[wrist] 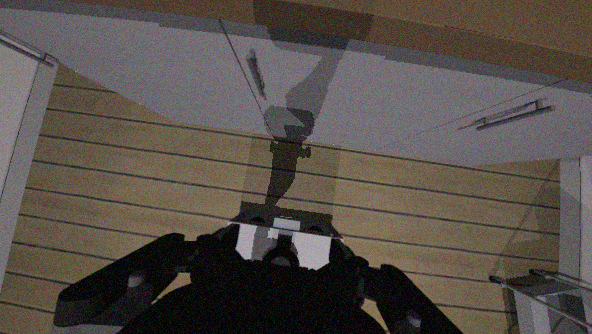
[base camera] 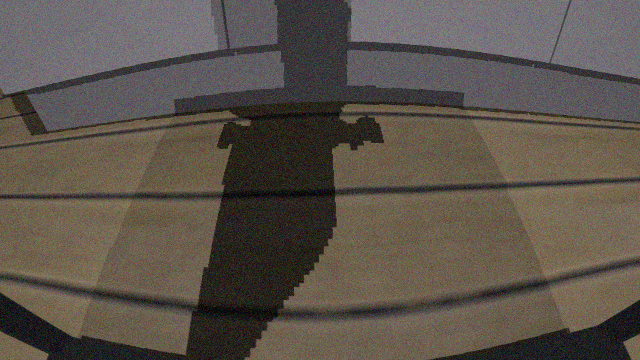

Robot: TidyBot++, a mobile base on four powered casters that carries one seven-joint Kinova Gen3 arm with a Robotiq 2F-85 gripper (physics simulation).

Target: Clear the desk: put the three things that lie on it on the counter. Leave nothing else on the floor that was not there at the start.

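Places are measured from the arm's base along level axes (x ahead, y left, z up), in centimetres.
Pixels of known places: gripper, between the fingertips: (wrist: 284, 241).
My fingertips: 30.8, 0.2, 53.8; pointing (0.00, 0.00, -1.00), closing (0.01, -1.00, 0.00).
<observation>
Behind a point stands the place of what it marks, as x, y, z.
My gripper (wrist: 284, 241) {30.8, 0.1, 53.8} is open and empty at the bottom of the wrist view, high above the wooden floor and my own base. The brown counter top (wrist: 475, 30) {58.8, -19.8, 51.3} crosses the upper edge of the wrist view, with the arm's shadow over part of it. The counter's grey front (base camera: 125, 85) {66.2, 43.4, -30.8} (wrist: 165, 70) {60.5, 38.9, 28.1} stands below that top; it also fills the upper part of the base camera view. The desk and the three things do not show in either view. The gripper does not show in the base camera view.
Bar handles (wrist: 256, 72) (wrist: 515, 115) stick out from the counter front. A white cabinet (wrist: 17, 105) {56.5, 183.7, -28.3} stands at the left of the wrist view, and pale units with metal bars (wrist: 545, 295) {-9.4, -161.2, -26.4} stand at the right. Wooden floor (base camera: 425, 235) {34.5, -11.9, -39.7} (wrist: 150, 175) {24.9, 95.9, -39.6} carries the arm's dark shadow.
</observation>
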